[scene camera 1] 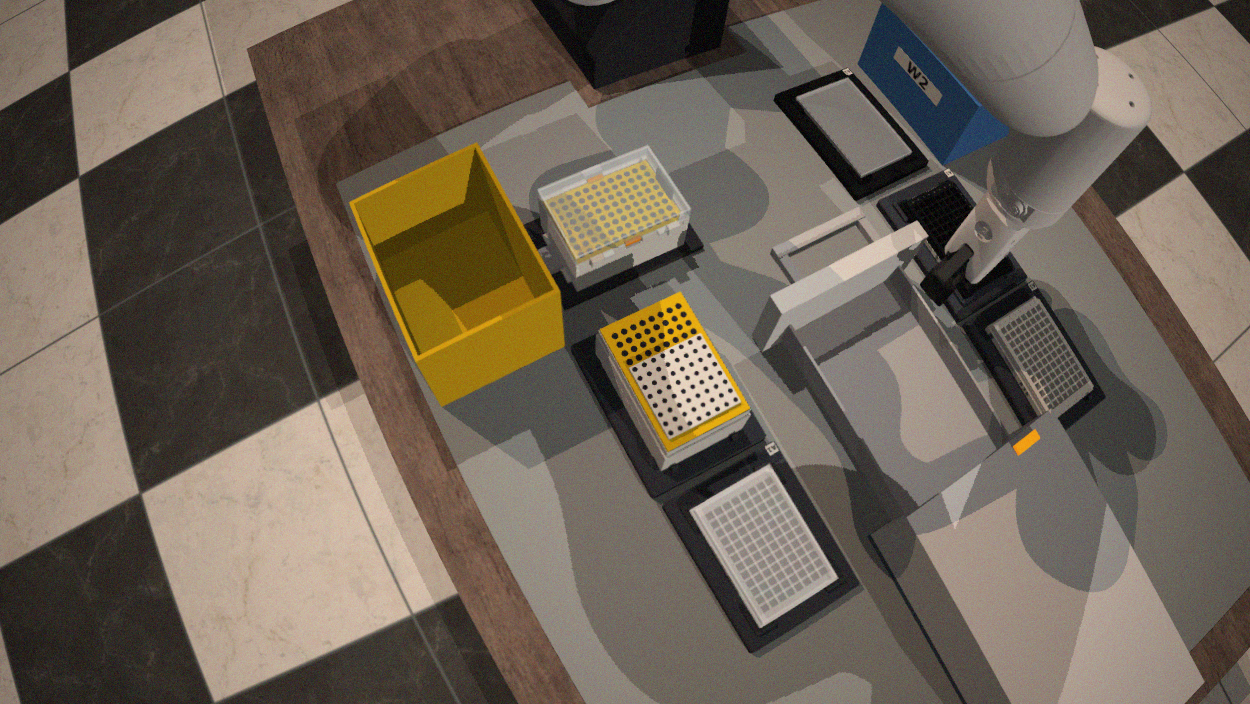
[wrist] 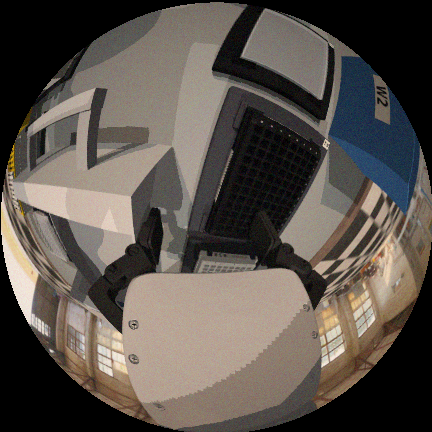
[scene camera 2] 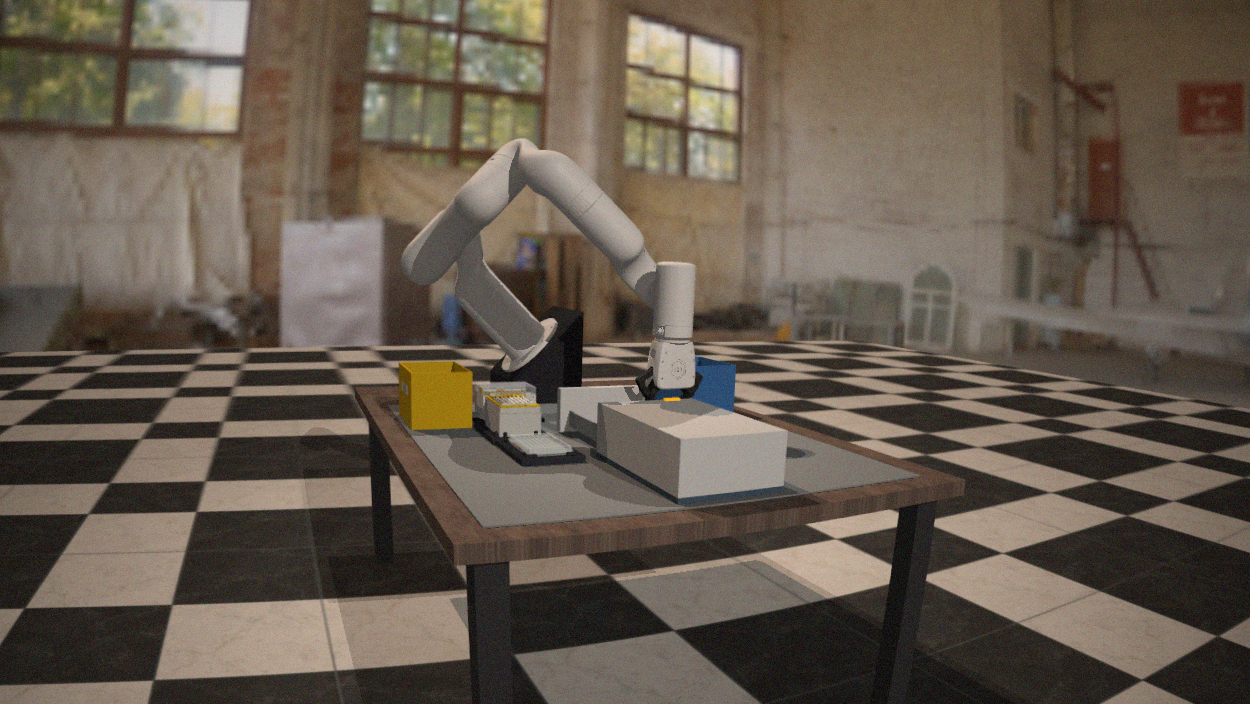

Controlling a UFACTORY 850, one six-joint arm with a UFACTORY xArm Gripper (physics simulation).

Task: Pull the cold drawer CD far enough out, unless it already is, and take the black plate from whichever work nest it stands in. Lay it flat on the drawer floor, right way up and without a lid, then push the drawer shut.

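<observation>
The black plate (scene camera 1: 940, 209) (wrist: 270, 175) lies flat in a dark work nest (wrist: 212, 150), with its wells facing up and no lid visible. My gripper (scene camera 1: 970, 279) (scene camera 2: 670, 393) (wrist: 208, 221) is open with nothing between its fingers. It points down, low over the near end of that nest, between the black plate and a light grey plate; one finger overlaps the black plate's near corner in the wrist view. The drawer (scene camera 1: 927, 393) is pulled well out of its white cabinet (scene camera 1: 1032, 559) (scene camera 2: 734, 454). Its front panel (scene camera 1: 839, 279) (scene camera 2: 572, 406) (wrist: 75, 195) carries a handle.
The light grey plate (scene camera 1: 1045, 354) (wrist: 227, 262) sits in the adjoining nest. A pale plate (scene camera 1: 852, 126) (wrist: 287, 50) sits beyond the black one. The blue W2 bin (scene camera 1: 953, 122) (wrist: 370, 125) stands beside these nests. A yellow tip rack (scene camera 1: 691, 384) and yellow bin (scene camera 1: 498, 358) (scene camera 2: 437, 397) stand across the drawer.
</observation>
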